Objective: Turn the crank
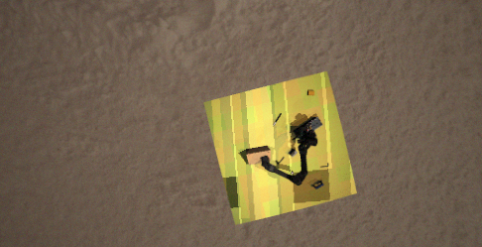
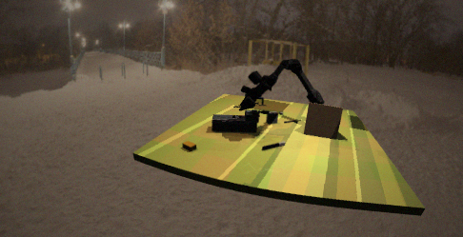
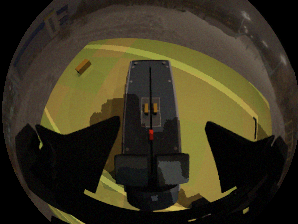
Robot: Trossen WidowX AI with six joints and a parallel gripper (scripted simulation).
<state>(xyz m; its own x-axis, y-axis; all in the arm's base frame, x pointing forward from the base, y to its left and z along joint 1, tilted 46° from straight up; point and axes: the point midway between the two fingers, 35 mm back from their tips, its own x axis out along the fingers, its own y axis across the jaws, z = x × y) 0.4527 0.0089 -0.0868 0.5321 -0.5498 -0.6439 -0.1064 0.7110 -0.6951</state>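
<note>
The red pointer lies 5 cm below my gripper tip, 1 cm to the left of it and 1 cm behind it. The rest, counted from my gripper tip: black stick (23 cm behind, 19 cm to the left, 12 cm below); crank handle (15 cm behind, 1 cm to the right, 1 cm below); grey block (20 cm behind, 16 cm to the right, 10 cm below).
</note>
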